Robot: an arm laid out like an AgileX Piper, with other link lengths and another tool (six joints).
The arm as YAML. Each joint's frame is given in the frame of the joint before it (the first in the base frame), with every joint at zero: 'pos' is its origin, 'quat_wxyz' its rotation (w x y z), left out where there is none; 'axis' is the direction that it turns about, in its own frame. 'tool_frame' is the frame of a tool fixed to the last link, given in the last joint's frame.
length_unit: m
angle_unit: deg
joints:
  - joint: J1
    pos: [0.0, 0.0, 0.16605]
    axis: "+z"
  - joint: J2
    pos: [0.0, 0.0, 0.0]
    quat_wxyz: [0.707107, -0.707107, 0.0, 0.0]
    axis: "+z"
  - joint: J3
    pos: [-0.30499, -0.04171, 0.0]
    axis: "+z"
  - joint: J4
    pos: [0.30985, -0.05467, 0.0]
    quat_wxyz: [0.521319, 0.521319, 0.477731, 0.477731]
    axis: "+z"
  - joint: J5
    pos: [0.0, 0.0, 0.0]
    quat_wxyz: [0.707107, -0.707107, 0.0, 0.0]
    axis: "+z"
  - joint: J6
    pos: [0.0, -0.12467, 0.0]
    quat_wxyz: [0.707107, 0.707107, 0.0, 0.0]
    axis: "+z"
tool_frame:
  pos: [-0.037, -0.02, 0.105]
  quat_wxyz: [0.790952, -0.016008, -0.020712, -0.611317]
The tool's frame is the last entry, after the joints.
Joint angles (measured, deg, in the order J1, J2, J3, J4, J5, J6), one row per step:
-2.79, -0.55, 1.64, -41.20, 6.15, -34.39
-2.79, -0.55, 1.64, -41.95, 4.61, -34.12
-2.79, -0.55, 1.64, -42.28, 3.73, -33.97
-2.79, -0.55, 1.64, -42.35, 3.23, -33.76
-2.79, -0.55, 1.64, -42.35, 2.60, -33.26
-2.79, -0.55, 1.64, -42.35, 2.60, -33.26
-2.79, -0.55, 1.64, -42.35, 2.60, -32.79
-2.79, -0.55, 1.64, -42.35, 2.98, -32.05
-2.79, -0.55, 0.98, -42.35, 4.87, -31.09
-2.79, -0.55, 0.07, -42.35, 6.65, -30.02
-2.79, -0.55, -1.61, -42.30, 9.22, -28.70
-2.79, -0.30, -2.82, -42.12, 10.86, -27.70
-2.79, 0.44, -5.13, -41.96, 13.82, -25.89
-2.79, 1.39, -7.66, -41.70, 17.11, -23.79
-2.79, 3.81, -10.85, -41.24, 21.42, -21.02
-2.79, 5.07, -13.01, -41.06, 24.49, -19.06
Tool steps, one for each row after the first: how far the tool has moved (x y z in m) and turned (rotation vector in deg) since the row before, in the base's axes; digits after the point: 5 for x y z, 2 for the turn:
-0.00065, 0.00421, 0.00456, -0.60, -1.14, 0.97
-0.00044, 0.00243, 0.00258, -0.25, -0.65, 0.57
-0.00029, 0.00130, 0.00156, 0.10, -0.38, 0.34
-0.00040, 0.00149, 0.00212, 0.45, -0.51, 0.44
0.00000, 0.00000, 0.00000, 0.00, 0.00, 0.00
-0.00003, -0.00023, 0.00025, 0.47, -0.04, 0.02
0.00019, -0.00142, -0.00073, 0.77, 0.22, -0.23
-0.00001, -0.00566, 0.00115, 1.09, 0.64, -1.25
-0.00066, -0.00541, 0.00386, 1.19, 0.28, -1.18
-0.00192, -0.00767, 0.00885, 1.56, 0.02, -1.70
-0.00113, -0.00499, 0.00594, 1.32, 0.07, -1.07
-0.00198, -0.00898, 0.01057, 2.27, 0.26, -1.94
-0.00237, -0.00995, 0.01065, 2.74, 0.37, -2.15
-0.00012, -0.01295, 0.00760, 3.81, 1.67, -2.84
-0.00166, -0.00905, 0.00601, 2.54, 0.79, -2.11

